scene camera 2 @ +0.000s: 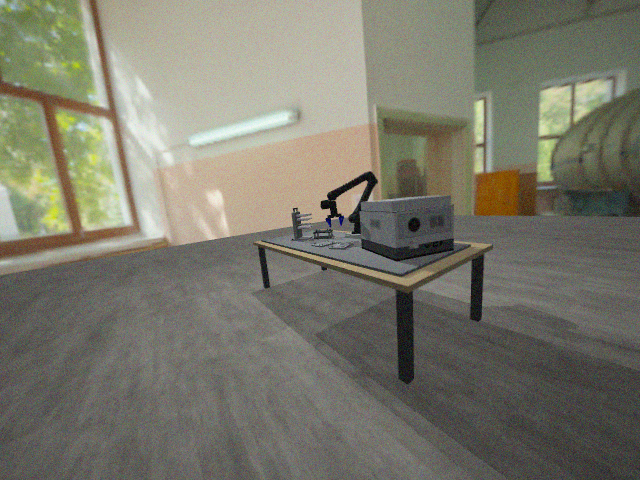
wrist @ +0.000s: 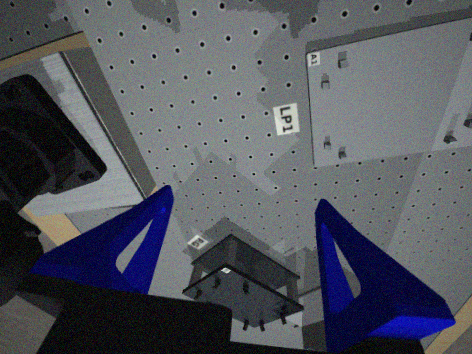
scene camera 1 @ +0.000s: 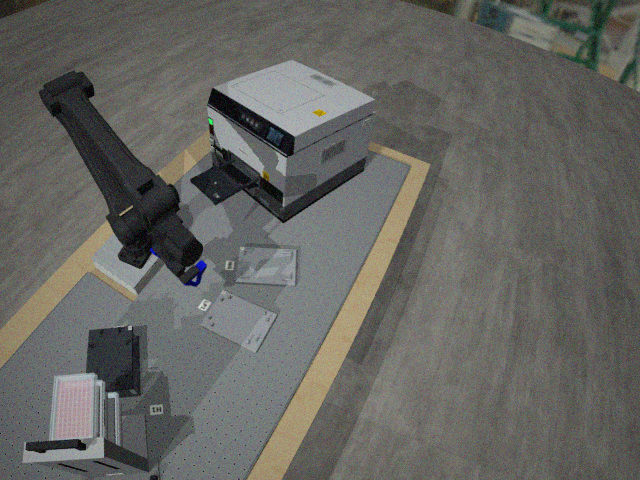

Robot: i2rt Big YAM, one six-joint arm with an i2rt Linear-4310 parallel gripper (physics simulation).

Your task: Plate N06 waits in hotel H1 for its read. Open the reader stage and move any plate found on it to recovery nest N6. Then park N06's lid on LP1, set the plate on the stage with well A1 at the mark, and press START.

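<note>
The gripper is open with empty blue fingers, above the bench near the robot base. In scene camera 1, the reader has its dark stage extended; no plate shows on it. Nest N6 and lid park LP1 are pale plates with small posts or brackets, with no microplate or lid visible on them. Hotel H1 holds a pink-welled plate at the top and pale layers below; N06's label is unreadable. The reader's front has small buttons.
A black raised stand with pegs stands between hotel and robot base. The pale base block sits at the bench edge. The reader's screen is dim; a green light shows at its front corner.
</note>
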